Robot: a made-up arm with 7 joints. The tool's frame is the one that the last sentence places.
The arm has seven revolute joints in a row. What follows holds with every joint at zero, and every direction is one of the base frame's.
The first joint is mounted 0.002 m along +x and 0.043 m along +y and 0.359 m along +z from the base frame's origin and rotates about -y.
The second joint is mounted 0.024 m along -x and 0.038 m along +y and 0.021 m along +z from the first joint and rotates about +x.
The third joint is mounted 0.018 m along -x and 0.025 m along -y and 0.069 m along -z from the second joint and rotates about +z.
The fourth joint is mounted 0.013 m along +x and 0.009 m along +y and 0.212 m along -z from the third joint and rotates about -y.
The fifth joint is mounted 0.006 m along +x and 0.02 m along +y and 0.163 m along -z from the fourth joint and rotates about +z.
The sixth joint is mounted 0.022 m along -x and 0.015 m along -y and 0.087 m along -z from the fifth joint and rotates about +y.
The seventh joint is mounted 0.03 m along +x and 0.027 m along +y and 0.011 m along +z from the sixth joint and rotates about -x.
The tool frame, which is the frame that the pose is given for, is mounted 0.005 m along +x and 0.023 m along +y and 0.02 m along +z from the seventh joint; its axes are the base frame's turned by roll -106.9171, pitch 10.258 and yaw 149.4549 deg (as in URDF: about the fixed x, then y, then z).
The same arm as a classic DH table. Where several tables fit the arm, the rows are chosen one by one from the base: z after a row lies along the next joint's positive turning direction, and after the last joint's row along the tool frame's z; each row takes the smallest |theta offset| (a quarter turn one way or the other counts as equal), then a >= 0, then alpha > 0; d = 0 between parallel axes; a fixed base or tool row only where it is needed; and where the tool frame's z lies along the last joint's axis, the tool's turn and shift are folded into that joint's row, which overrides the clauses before.
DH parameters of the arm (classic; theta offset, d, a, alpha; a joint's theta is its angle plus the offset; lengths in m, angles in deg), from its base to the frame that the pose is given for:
base (fixed): 0.00 0.3590 0.0020 90.00
joint 1: 90.00 -0.0810 0.0210 90.00
joint 2: 90.00 -0.0420 0.0250 90.00
joint 3: 90.00 -0.2810 0.0130 90.00
joint 4: 0.00 -0.0290 0.0060 -90.00
joint 5: 0.00 -0.2500 -0.0220 -90.00
joint 6: -90.00 0.0120 0.0110 90.00
joint 7: -18.61 -0.0211 0.0116 63.79
tool (fixed): 109.17 -0.0314 0.0000 0.00

